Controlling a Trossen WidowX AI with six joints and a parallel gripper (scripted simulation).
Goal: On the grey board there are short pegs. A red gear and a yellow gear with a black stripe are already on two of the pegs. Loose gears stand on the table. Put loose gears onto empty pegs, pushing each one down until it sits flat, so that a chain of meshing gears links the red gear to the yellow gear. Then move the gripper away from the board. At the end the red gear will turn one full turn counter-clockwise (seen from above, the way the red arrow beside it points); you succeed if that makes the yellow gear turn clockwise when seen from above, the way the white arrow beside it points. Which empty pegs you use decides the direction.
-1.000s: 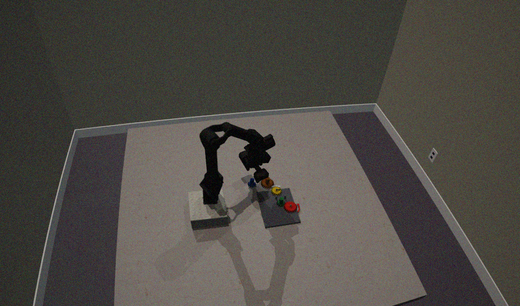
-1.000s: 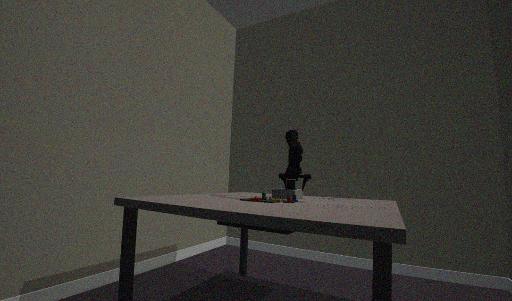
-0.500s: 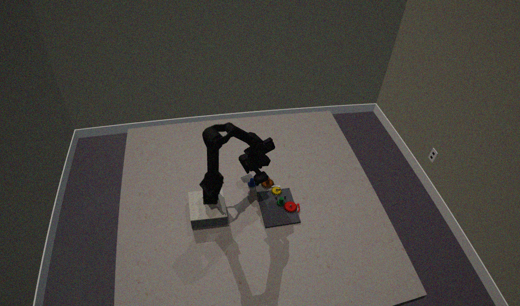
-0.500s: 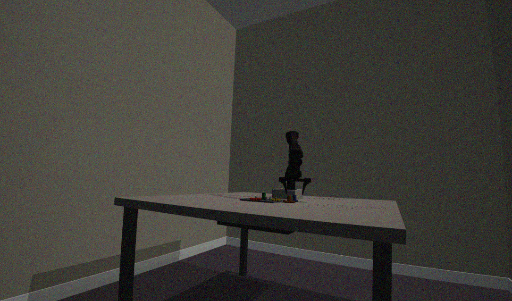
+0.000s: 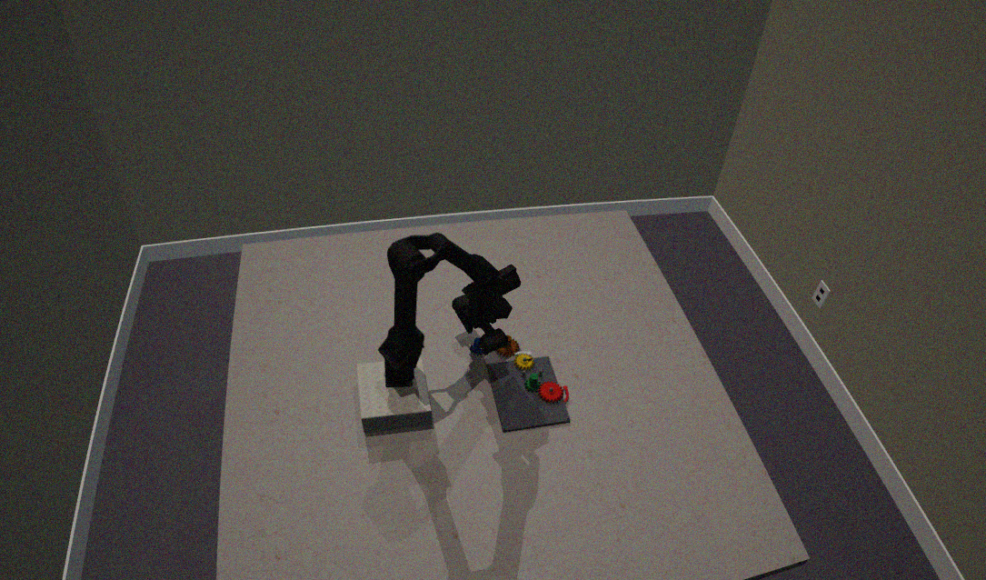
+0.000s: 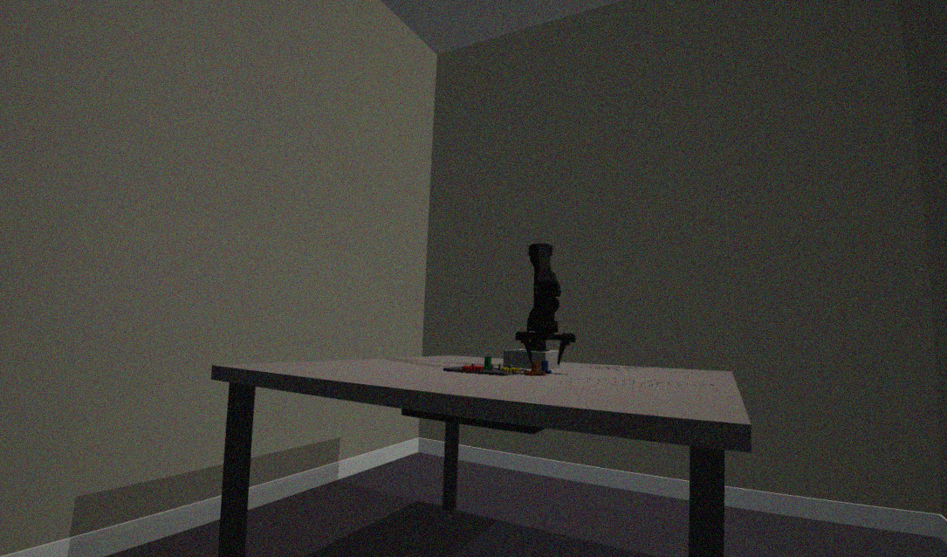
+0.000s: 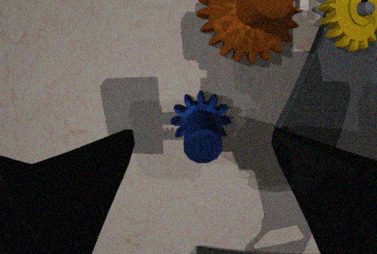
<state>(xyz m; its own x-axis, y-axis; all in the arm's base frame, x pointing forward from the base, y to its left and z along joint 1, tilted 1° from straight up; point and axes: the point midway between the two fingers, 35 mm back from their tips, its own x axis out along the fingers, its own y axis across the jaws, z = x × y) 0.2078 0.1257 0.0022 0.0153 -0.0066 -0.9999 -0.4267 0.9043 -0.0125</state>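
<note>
My gripper tip is now 130 mm short of the green gear and 130 mm to the left of it. From my gripper tip the other things lie so: blue gear 10 mm below; yellow gear 120 mm ahead, 60 mm to the right, 10 mm below; orange gear 80 mm ahead, 10 mm below.
</note>
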